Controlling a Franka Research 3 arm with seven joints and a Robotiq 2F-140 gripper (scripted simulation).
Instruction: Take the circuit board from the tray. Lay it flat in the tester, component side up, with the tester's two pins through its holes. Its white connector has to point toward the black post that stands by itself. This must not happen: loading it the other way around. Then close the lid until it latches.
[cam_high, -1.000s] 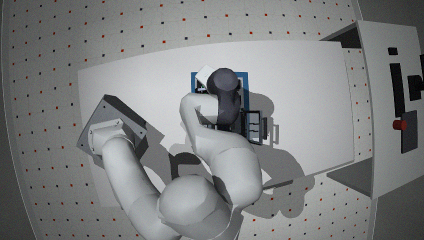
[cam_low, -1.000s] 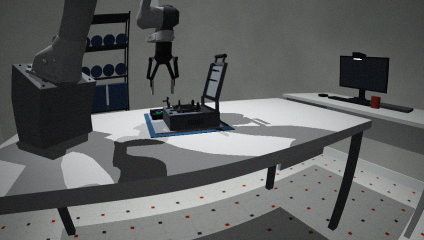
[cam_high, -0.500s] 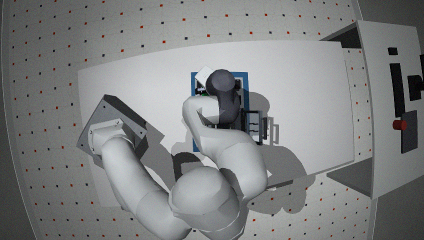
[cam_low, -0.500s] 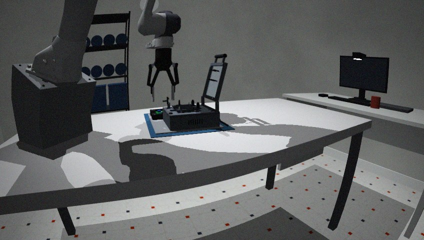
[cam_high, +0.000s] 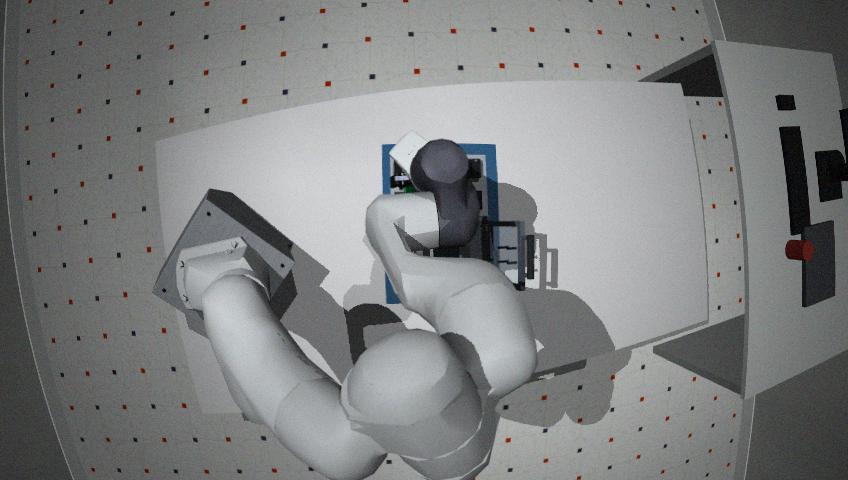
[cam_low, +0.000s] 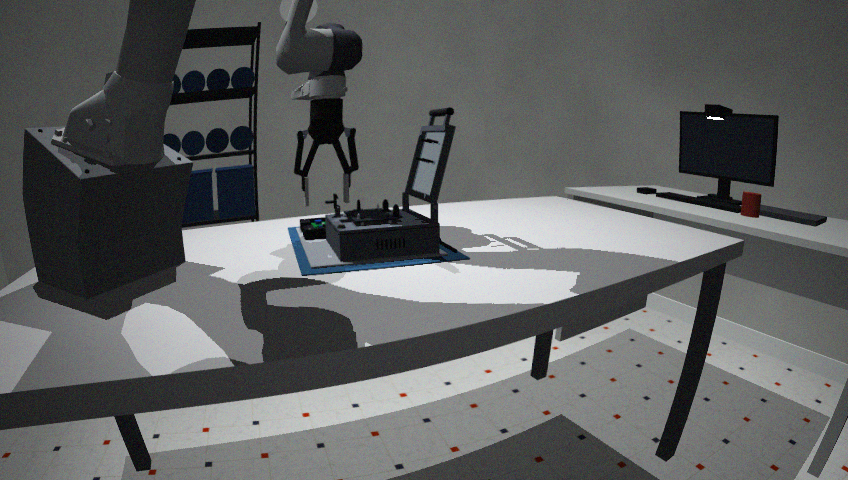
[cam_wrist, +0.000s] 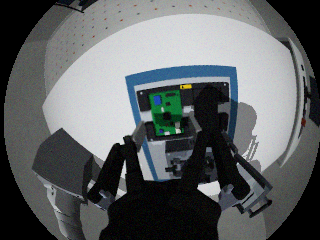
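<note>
The green circuit board lies 70 mm below my hand. Also, from my hand: see-through lid (190 mm ahead, 170 mm to the right, 90 mm above).
</note>
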